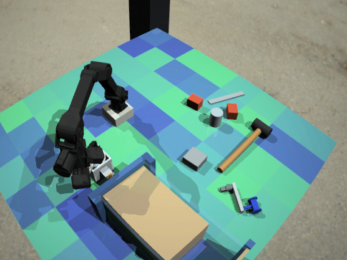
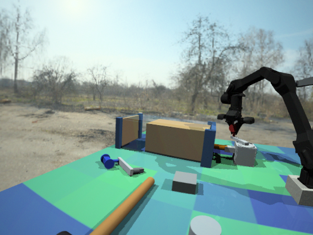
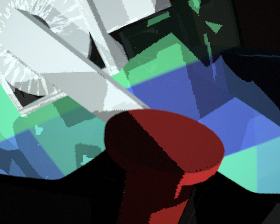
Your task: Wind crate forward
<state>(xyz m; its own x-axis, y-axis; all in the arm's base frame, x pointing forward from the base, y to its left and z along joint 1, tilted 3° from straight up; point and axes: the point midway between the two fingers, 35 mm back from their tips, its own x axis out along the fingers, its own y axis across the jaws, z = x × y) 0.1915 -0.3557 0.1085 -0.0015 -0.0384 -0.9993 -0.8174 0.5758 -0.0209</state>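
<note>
Now: gripper tip 20 mm below the red knob. Round my gripper tip: grey winch (80 mm to the left, 80 mm below, 60 mm behind); red-knobbed crank (30 mm to the left, 10 mm below, 10 mm behind); blue frame (120 mm ahead, 80 mm to the left, 10 mm below).
</note>
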